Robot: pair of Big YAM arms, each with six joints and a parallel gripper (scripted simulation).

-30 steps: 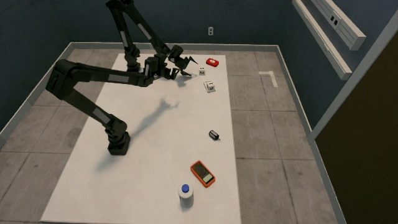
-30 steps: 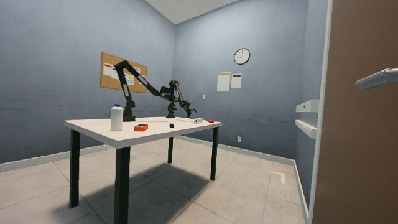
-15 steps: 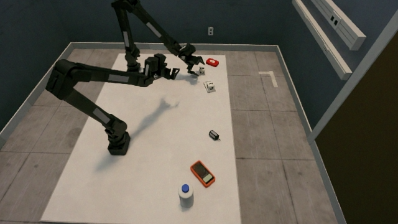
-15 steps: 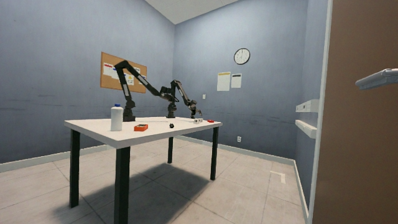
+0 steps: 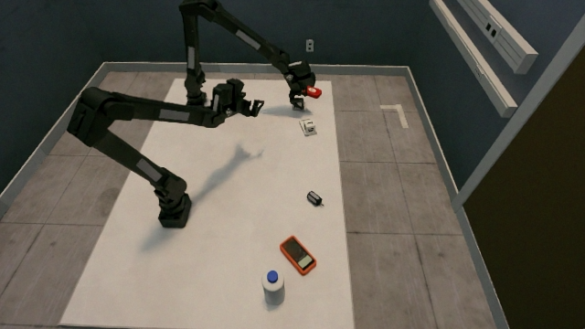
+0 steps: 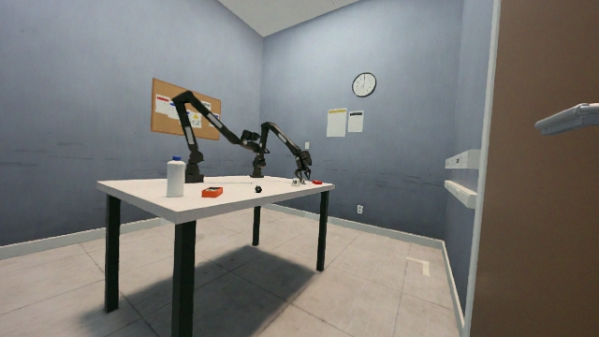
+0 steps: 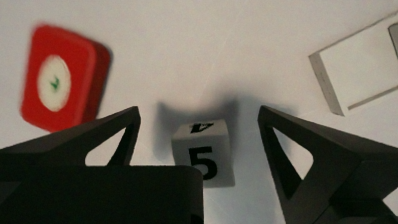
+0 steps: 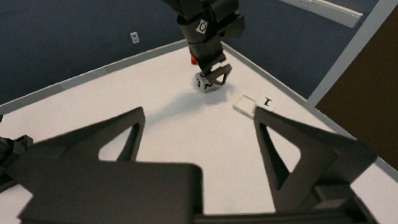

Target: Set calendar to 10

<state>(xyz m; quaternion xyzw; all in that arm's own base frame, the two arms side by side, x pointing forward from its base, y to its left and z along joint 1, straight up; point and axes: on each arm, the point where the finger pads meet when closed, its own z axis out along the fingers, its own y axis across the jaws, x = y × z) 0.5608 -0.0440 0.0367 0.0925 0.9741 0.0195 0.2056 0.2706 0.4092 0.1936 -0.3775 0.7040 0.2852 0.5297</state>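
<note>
The red box is 70 mm ahead of my left hand, 130 mm to the left of it and 20 mm below it. Round my left hand: black object (20 mm behind, 580 mm to the right, 20 mm below); then orange device (110 mm behind, 800 mm to the right, 20 mm below).
</note>
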